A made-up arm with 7 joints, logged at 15 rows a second.
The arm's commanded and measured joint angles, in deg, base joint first. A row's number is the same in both.
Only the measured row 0 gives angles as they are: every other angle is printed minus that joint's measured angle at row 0.
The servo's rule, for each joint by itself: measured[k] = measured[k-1] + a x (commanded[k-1-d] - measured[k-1]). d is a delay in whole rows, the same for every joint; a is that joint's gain. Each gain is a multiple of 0.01, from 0.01 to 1. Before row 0 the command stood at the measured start. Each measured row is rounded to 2 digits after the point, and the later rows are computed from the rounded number. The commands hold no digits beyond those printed.
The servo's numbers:
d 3
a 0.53 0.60 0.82 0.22 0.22 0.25 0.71
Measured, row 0:
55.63, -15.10, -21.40, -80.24, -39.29, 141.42, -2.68
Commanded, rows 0 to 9:
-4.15, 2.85, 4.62, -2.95, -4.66, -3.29, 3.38
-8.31, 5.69, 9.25, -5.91, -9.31, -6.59, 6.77
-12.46, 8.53, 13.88, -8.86, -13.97, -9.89, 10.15
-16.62, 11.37, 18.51, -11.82, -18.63, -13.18, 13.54
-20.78, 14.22, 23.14, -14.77, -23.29, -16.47, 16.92
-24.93, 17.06, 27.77, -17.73, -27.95, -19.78, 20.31
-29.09, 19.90, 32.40, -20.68, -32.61, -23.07, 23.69
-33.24, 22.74, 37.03, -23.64, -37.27, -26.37, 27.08
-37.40, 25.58, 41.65, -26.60, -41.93, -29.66, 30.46
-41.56, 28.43, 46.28, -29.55, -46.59, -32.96, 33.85
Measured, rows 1 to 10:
0.00, 0.00, 0.00, 0.00, 0.00, 0.00, 0.00
0.00, 0.00, 0.00, 0.00, 0.00, 0.00, 0.00
0.00, 0.00, 0.00, 0.00, 0.00, 0.00, 0.00
-2.20, 1.71, 3.79, -0.65, -1.03, -0.82, 2.40
-5.44, 4.10, 8.27, -1.81, -2.85, -2.26, 5.50
-9.16, 6.76, 12.87, -3.36, -5.30, -4.17, 8.80
-13.11, 9.53, 17.49, -5.22, -8.23, -6.42, 12.17
-17.18, 12.34, 22.12, -7.32, -11.54, -8.93, 15.54
-21.29, 15.17, 26.75, -9.61, -15.15, -11.64, 18.93
-25.42, 18.01, 31.38, -12.05, -18.99, -14.50, 22.31

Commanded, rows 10 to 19:
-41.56, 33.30, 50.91, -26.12, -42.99, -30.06, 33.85
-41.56, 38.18, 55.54, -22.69, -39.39, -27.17, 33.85
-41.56, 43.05, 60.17, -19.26, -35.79, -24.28, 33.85
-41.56, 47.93, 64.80, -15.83, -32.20, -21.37, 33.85
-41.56, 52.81, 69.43, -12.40, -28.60, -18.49, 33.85
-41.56, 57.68, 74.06, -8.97, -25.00, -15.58, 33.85
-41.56, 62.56, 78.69, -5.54, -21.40, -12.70, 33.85
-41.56, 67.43, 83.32, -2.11, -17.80, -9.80, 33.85
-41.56, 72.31, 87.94, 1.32, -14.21, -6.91, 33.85
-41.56, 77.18, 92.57, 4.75, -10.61, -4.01, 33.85
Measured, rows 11 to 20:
-29.56, 20.85, 36.01, -14.60, -23.01, -17.47, 25.70
-33.72, 23.69, 40.63, -17.24, -27.17, -20.52, 29.08
-37.88, 26.53, 45.26, -19.95, -31.44, -23.63, 32.47
-39.83, 30.59, 49.89, -21.31, -33.98, -25.24, 33.45
-40.75, 35.14, 54.52, -21.61, -35.17, -25.72, 33.73
-41.18, 39.89, 59.15, -21.09, -35.31, -25.36, 33.82
-41.38, 44.71, 63.78, -19.93, -34.63, -24.36, 33.84
-41.48, 49.57, 68.41, -18.27, -33.30, -22.89, 33.85
-41.52, 54.44, 73.04, -16.22, -31.47, -21.06, 33.85
-41.54, 59.31, 77.67, -13.87, -29.25, -18.97, 33.85

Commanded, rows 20 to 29:
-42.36, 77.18, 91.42, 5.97, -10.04, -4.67, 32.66
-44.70, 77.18, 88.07, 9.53, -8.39, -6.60, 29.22
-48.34, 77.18, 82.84, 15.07, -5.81, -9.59, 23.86
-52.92, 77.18, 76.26, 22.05, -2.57, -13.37, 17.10
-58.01, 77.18, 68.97, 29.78, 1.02, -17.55, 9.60
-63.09, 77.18, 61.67, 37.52, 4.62, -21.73, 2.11
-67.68, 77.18, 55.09, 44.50, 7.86, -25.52, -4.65
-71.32, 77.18, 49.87, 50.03, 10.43, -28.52, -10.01
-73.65, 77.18, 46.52, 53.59, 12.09, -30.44, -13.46
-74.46, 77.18, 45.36, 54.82, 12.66, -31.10, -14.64
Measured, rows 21 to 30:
-41.55, 64.18, 82.30, -11.28, -26.73, -16.68, 33.85
-41.56, 69.06, 86.92, -8.51, -23.98, -14.24, 33.85
-41.56, 73.93, 91.55, -5.59, -21.04, -11.68, 33.85
-41.98, 75.88, 91.44, -3.05, -18.62, -9.93, 33.01
-43.42, 76.66, 88.68, -0.28, -16.37, -9.10, 30.32
-46.03, 76.97, 83.89, 3.10, -14.05, -9.22, 25.73
-49.68, 77.10, 77.63, 7.27, -11.52, -10.26, 19.60
-54.09, 77.15, 70.53, 12.22, -8.76, -12.08, 12.50
-58.86, 77.17, 63.26, 17.79, -5.82, -14.49, 5.12
-63.53, 77.18, 56.56, 23.67, -2.81, -17.25, -1.82

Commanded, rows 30 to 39:
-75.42, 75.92, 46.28, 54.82, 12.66, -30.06, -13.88
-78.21, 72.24, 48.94, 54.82, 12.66, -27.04, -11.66
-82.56, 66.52, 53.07, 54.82, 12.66, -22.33, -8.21
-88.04, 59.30, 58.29, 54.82, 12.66, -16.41, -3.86
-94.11, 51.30, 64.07, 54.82, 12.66, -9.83, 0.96
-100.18, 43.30, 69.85, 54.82, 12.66, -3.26, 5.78
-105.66, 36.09, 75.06, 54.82, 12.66, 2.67, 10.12
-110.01, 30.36, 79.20, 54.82, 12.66, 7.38, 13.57
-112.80, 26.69, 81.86, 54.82, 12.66, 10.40, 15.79
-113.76, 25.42, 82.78, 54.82, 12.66, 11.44, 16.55
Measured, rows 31 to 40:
-67.66, 77.18, 51.07, 29.47, 0.10, -20.07, -7.63
-70.83, 77.18, 47.34, 34.78, 2.74, -22.66, -11.77
-72.75, 77.18, 45.72, 39.19, 4.92, -24.77, -13.81
-74.17, 76.42, 46.18, 42.63, 6.62, -26.09, -13.86
-76.31, 73.91, 48.44, 45.31, 7.95, -26.33, -12.30
-79.62, 69.48, 52.24, 47.40, 8.99, -25.33, -9.40
-84.08, 63.37, 57.20, 49.03, 9.80, -23.10, -5.47
-89.40, 56.13, 62.83, 50.30, 10.43, -19.78, -0.90
-95.11, 48.43, 68.59, 51.29, 10.92, -15.65, 3.84
-100.70, 41.03, 73.90, 52.07, 11.30, -11.07, 8.30

